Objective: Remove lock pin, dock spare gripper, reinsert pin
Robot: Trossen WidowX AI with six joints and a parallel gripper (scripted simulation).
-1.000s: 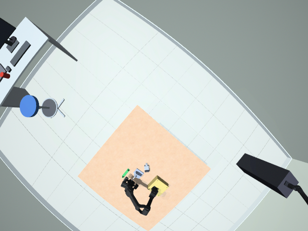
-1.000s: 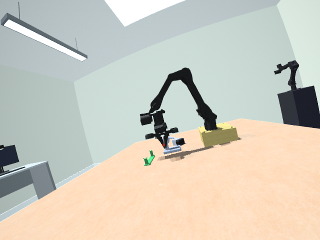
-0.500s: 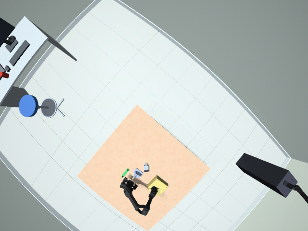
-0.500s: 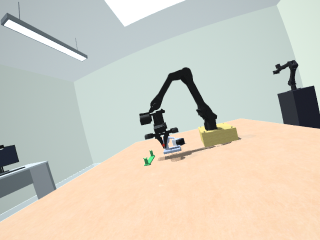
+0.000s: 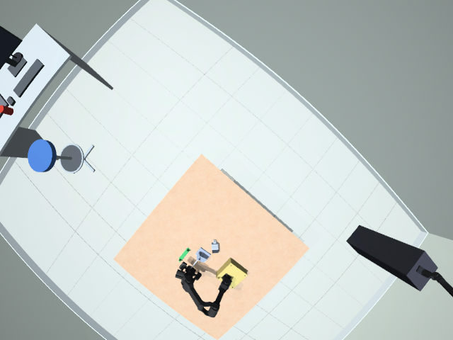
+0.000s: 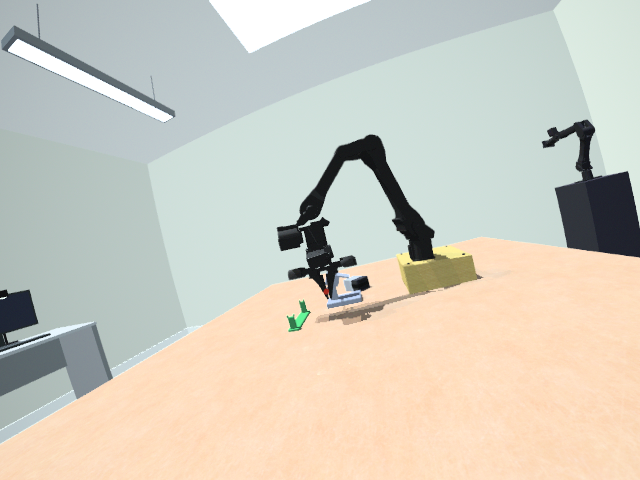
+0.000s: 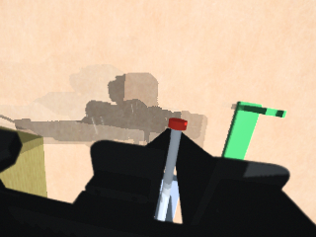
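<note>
My gripper tip is now 110 mm short of the green stand, 30 mm above it and 20 mm to the left of it. Round my gripper tip: mount (130 mm to the right); then spare gripper (270 mm to the right, 30 mm below, 30 mm behind).
</note>
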